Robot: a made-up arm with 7 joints. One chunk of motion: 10 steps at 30 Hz.
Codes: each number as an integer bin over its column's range. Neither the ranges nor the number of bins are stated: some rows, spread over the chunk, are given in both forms.
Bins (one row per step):
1: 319 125 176 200 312 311 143
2: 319 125 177 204 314 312 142
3: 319 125 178 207 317 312 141
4: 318 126 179 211 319 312 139
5: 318 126 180 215 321 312 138
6: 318 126 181 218 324 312 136
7: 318 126 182 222 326 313 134
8: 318 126 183 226 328 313 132
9: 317 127 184 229 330 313 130
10: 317 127 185 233 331 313 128
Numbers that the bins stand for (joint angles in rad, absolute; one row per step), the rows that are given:
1: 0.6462 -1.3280 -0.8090 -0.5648 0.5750 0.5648 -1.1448
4: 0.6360 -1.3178 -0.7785 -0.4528 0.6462 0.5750 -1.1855
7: 0.6360 -1.3178 -0.7479 -0.3409 0.7174 0.5851 -1.2364
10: 0.6258 -1.3076 -0.7174 -0.2290 0.7683 0.5851 -1.2975
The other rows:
2: 0.6462 -1.3280 -0.7988 -0.5241 0.5953 0.5750 -1.1550
3: 0.6462 -1.3280 -0.7886 -0.4935 0.6258 0.5750 -1.1652
5: 0.6360 -1.3178 -0.7683 -0.4121 0.6665 0.5750 -1.1957
6: 0.6360 -1.3178 -0.7581 -0.3816 0.6971 0.5750 -1.2160
8: 0.6360 -1.3178 -0.7378 -0.3002 0.7378 0.5851 -1.2568
9: 0.6258 -1.3076 -0.7276 -0.2697 0.7581 0.5851 -1.2771

